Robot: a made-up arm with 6 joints. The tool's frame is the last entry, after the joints. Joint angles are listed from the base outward.
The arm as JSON. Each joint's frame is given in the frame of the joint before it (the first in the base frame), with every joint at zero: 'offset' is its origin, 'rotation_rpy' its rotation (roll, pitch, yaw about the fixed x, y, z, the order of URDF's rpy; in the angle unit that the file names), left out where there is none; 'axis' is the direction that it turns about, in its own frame. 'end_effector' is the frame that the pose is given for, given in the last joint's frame.
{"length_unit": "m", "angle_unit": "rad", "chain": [
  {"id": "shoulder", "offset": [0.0, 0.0, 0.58], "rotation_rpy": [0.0, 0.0, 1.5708], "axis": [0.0, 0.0, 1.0]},
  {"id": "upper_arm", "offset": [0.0, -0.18, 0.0], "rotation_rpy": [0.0, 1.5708, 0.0], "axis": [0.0, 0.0, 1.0]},
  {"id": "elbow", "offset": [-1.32, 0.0, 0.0], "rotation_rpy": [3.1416, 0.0, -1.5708], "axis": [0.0, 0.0, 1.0]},
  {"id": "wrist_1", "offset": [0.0, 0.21, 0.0], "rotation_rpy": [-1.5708, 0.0, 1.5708], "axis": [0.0, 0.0, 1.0]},
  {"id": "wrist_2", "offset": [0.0, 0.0, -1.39], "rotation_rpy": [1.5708, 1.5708, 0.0], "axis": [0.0, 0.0, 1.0]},
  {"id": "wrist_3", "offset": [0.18, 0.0, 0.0], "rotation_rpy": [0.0, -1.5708, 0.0], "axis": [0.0, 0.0, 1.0]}
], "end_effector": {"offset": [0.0, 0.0, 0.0], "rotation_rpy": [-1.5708, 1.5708, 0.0]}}
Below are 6 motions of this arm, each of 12 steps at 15 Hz.
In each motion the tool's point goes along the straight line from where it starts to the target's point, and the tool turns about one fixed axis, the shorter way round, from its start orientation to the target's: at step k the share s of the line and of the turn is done. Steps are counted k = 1, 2, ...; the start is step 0. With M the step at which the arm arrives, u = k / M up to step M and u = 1 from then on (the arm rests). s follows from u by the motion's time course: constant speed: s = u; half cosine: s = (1 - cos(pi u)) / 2; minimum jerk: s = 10 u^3 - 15 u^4 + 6 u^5.
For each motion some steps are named. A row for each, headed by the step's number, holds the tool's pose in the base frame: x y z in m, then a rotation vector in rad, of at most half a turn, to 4 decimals.
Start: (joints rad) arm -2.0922 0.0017 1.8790 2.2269 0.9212 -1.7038
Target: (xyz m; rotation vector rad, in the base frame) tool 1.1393 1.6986 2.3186 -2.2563 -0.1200 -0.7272
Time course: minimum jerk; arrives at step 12
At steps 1, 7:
1: 0.2955 0.2861 3.2871 -1.9265 0.2691 -1.3648
7: 0.8453 1.2065 2.6560 -2.1617 0.0161 -0.9592

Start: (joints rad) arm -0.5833 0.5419 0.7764 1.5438 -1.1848 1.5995
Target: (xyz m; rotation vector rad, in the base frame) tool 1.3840 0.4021 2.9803 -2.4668 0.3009 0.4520
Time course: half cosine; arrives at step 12
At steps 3, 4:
3: 1.7137 -1.1087 2.3565 -2.1197 2.0788 -0.1709
4: 1.6737 -0.9254 2.4322 -2.2260 1.8737 -0.0844

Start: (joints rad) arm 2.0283 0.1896 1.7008 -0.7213 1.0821 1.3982
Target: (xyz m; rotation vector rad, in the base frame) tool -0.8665 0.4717 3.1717 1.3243 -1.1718 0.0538
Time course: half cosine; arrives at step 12
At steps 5, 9, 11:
5: -0.3141 0.3100 3.2952 1.4654 -0.8702 0.1306
9: -0.7380 0.4341 3.2004 1.3595 -1.1027 0.0719
11: -0.8515 0.4673 3.1750 1.3285 -1.1638 0.0559

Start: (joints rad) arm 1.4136 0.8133 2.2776 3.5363 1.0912 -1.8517
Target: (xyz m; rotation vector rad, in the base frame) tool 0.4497 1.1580 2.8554 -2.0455 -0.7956 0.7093
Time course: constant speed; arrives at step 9
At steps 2, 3, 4, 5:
2: 0.2973 1.1973 2.9355 -1.2317 -0.9315 0.6470
3: 0.3191 1.1917 2.9240 -1.3477 -0.9197 0.6596
4: 0.3408 1.1861 2.9126 -1.4639 -0.9055 0.6710
5: 0.3626 1.1805 2.9012 -1.5802 -0.8888 0.6813

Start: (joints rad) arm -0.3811 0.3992 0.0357 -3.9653 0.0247 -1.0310
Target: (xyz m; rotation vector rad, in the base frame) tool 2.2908 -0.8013 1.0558 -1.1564 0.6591 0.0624
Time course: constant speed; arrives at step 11
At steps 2, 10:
2: 2.1142 -0.8231 1.3632 -1.1768 0.5675 -0.0426
10: 2.2712 -0.8037 1.0900 -1.1589 0.6490 0.0507

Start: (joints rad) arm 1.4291 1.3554 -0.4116 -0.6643 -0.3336 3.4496
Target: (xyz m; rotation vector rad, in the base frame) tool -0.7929 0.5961 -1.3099 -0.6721 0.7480 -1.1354
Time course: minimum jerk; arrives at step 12
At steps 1, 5, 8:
1: 0.1465 1.3140 -0.7030 1.0804 0.6630 -1.8724
5: -0.1760 1.0676 -0.9113 0.4402 0.7422 -1.6986
8: -0.5947 0.7475 -1.1819 -0.3327 0.7655 -1.3455

